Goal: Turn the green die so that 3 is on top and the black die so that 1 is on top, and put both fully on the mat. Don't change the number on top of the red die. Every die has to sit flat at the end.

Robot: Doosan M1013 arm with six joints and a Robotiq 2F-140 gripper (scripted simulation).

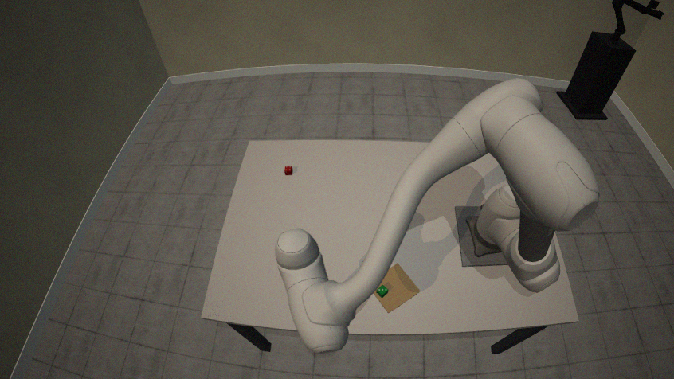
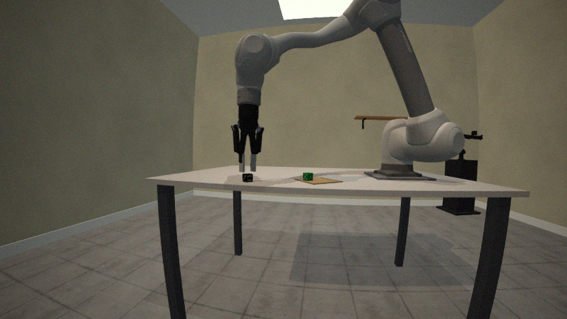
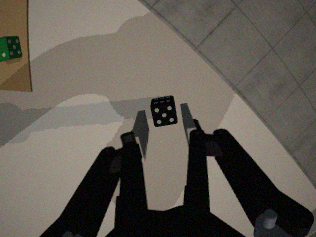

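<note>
Right now the black die is 5 cm below my hand. Round my hand: red die: 12 cm ahead, 63 cm to the right, 5 cm below; green die: 23 cm behind, 5 cm to the right, 5 cm below; tan mat: 27 cm behind, 6 cm to the right, 7 cm below.
</note>
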